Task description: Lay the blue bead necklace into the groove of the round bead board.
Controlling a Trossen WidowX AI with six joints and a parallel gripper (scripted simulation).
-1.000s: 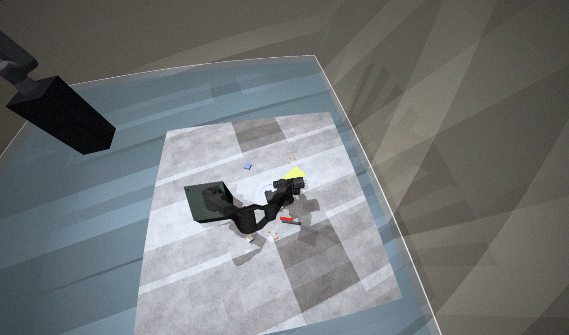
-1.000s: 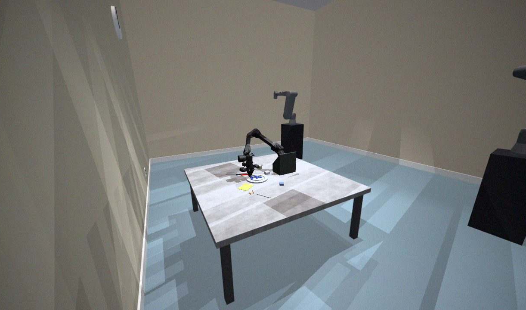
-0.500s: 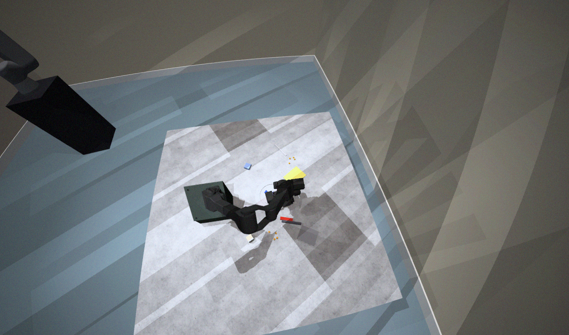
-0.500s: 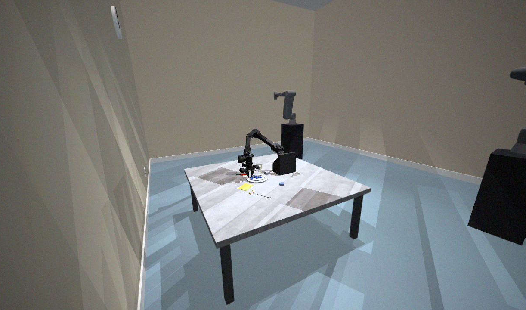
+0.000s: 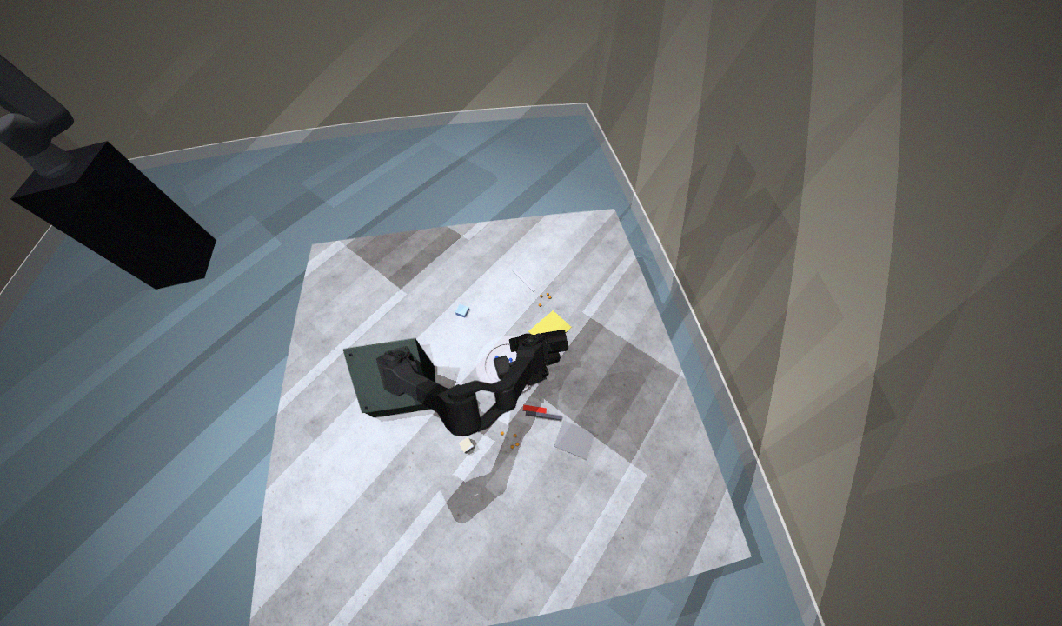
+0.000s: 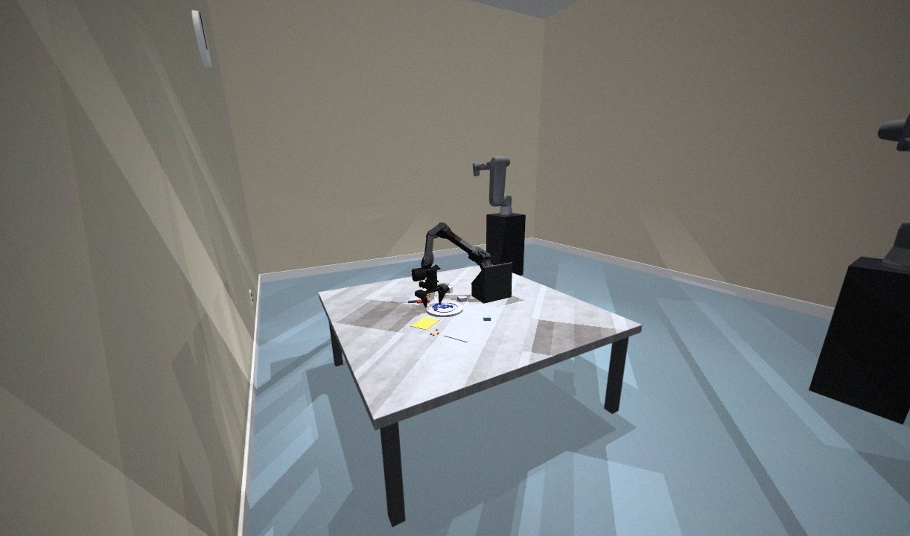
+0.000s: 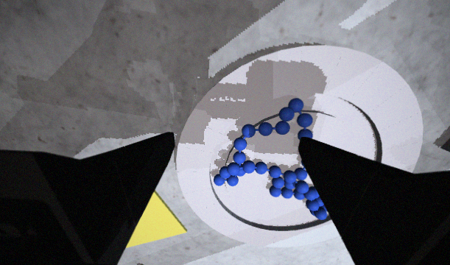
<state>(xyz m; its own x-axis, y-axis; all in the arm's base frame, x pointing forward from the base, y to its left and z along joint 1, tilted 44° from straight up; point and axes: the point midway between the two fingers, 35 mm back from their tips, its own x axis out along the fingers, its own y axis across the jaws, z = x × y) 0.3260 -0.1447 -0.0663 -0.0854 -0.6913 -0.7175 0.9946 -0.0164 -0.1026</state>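
My gripper tip is 5 cm past the round white bead board, 4 cm to the right of it and 1 cm above it. Round my gripper tip: grey square 8 cm ahead, 24 cm to the right, 2 cm below; then yellow sheet 12 cm ahead, 13 cm to the left, 2 cm below; then grey tool 13 cm to the right, 2 cm below.
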